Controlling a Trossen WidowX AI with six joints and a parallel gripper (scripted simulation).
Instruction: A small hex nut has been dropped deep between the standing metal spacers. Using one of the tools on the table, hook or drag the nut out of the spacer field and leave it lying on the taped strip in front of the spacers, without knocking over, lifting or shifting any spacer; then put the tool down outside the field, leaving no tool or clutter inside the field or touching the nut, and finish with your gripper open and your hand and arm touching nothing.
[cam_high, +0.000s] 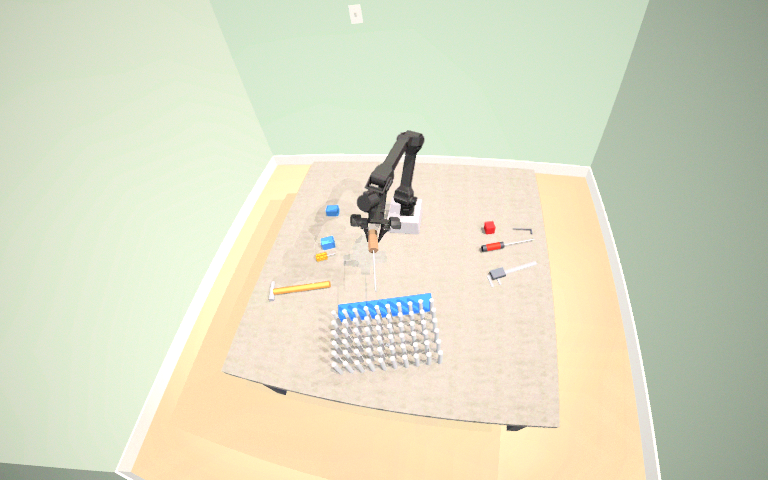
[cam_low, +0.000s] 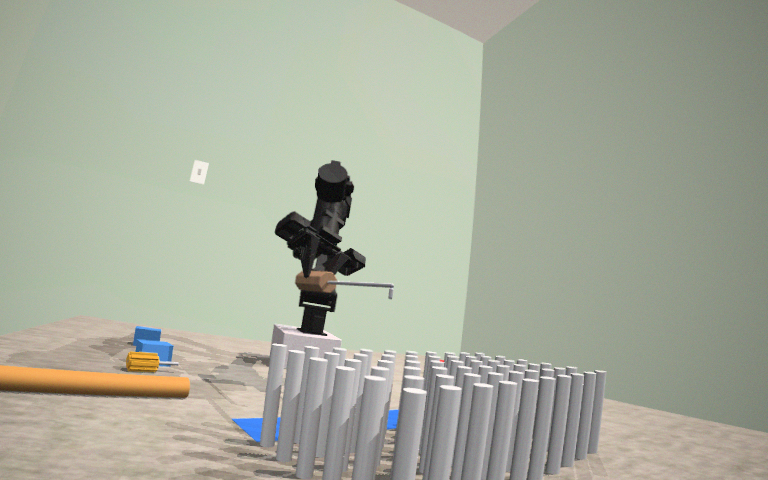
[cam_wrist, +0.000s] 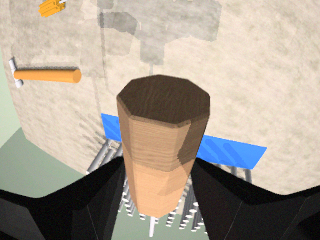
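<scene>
Now: gripper tip 20 cm above the blue taped strip, 18 cm short of it and 5 cm to the right of it. Also, from my gripper tip: red block 48 cm to the left, 23 cm behind, 18 cm below; hex key 66 cm to the left, 24 cm behind, 19 cm below; yellow-handled tool 26 cm to the right, 18 cm below, 5 cm behind.
</scene>
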